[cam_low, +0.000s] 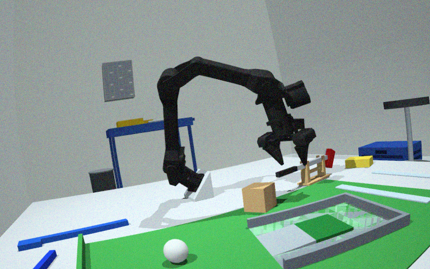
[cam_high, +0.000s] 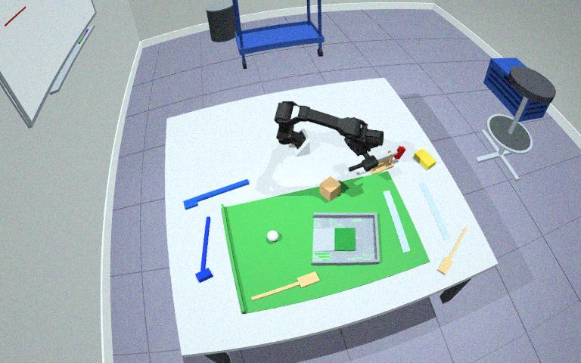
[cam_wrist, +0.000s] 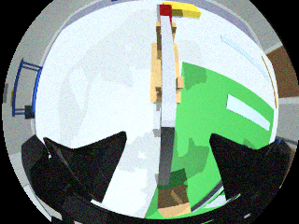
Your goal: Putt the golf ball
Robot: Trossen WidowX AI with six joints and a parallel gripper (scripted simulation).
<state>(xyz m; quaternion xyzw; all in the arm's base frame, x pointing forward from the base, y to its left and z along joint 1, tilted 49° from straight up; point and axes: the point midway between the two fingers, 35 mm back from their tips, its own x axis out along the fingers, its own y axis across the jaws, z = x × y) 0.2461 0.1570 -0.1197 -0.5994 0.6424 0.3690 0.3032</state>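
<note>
The wooden stand is 1 cm behind my gripper tip, 10 cm to the left of it and 4 cm below it. Round my gripper tip: yellow block 3 cm ahead, 33 cm to the left, 6 cm below; then brown box 5 cm ahead, 17 cm to the right, 4 cm below; then white golf ball 18 cm ahead, 45 cm to the right, 5 cm below.
</note>
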